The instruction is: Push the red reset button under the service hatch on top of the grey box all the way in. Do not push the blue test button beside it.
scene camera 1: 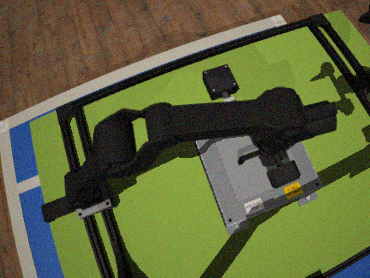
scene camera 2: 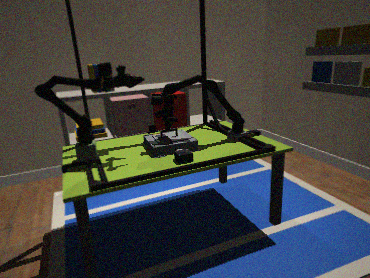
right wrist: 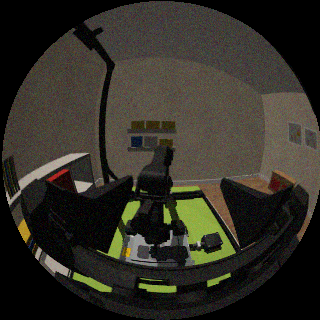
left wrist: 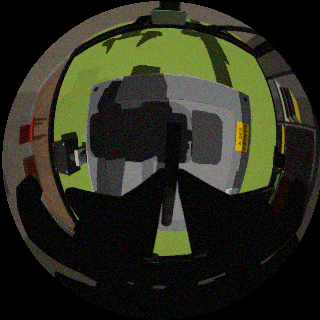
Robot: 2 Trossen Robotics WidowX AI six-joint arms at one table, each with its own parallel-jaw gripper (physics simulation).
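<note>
The grey box lies on the green table. It has a lighter panel on top and a yellow danger label near one edge. The red and blue buttons show in no view. My left gripper hangs just over the box top, pointing down, and is shut on a thin dark rod. Its shadow covers much of the panel. My right gripper is open and empty, held high at the far end of the table.
A small black block with a white shaft stands beside the box. A black frame rail runs around the table. Behind the table, a shelf holds a pink box and a red box.
</note>
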